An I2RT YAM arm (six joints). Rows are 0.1 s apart.
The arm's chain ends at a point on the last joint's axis. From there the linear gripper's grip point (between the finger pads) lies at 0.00 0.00 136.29 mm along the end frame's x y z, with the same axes.
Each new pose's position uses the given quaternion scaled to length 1; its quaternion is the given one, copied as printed.
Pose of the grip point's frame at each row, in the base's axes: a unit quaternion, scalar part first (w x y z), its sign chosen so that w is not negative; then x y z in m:
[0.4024, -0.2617, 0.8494, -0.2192, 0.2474, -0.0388, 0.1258]
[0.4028, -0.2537, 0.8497, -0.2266, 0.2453, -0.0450, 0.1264]
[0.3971, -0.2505, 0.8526, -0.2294, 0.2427, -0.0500, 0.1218]
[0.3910, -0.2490, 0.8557, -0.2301, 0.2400, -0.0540, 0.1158]
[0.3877, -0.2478, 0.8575, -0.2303, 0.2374, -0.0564, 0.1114]
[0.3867, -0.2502, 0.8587, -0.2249, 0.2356, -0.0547, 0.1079]
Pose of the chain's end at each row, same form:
[0.4024, -0.2617, 0.8494, -0.2192, 0.1386, -0.0168, 0.2049]
[0.4028, -0.2537, 0.8497, -0.2266, 0.1363, -0.0204, 0.2045]
[0.3971, -0.2505, 0.8526, -0.2294, 0.1347, -0.0238, 0.2008]
[0.3910, -0.2490, 0.8557, -0.2301, 0.1332, -0.0269, 0.1960]
[0.3877, -0.2478, 0.8575, -0.2303, 0.1312, -0.0288, 0.1923]
[0.3867, -0.2502, 0.8587, -0.2249, 0.1298, -0.0284, 0.1896]

